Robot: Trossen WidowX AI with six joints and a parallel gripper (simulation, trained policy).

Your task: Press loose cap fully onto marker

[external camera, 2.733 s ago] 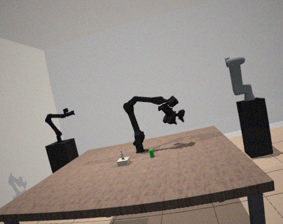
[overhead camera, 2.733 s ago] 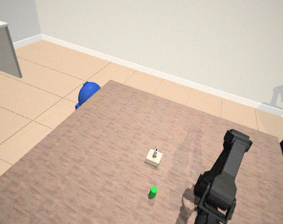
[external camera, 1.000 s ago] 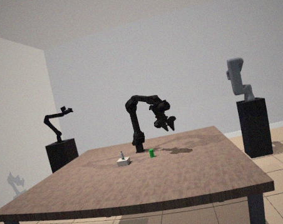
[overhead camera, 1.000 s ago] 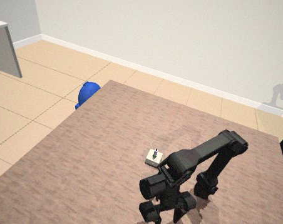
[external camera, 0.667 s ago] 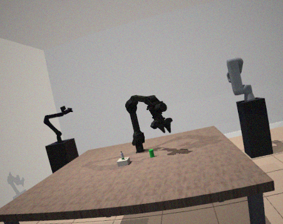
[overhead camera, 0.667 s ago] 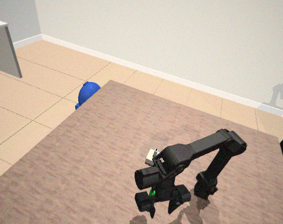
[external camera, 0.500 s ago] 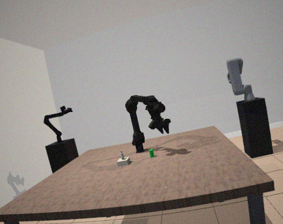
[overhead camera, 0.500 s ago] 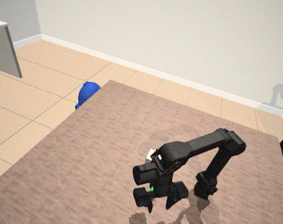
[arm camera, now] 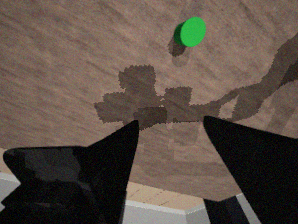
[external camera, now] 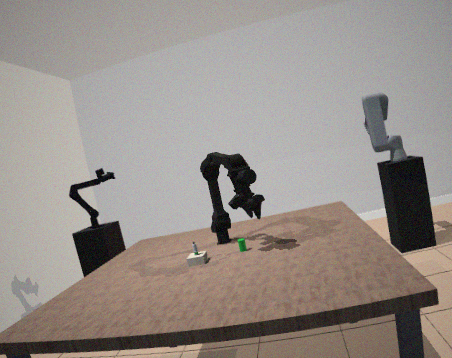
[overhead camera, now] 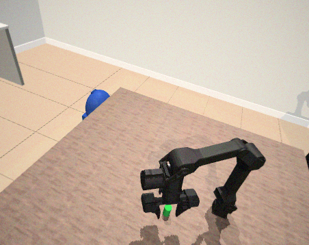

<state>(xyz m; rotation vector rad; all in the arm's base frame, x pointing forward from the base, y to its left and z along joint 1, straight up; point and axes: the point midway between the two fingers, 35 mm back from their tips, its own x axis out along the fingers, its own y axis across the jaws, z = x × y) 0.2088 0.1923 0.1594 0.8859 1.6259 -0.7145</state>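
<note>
Right now my gripper tip is 10 cm above the green cap, 8 cm to the left of it and 1 cm short of it. Round my gripper tip: holder block 26 cm to the right, 11 cm below, 6 cm ahead.
</note>
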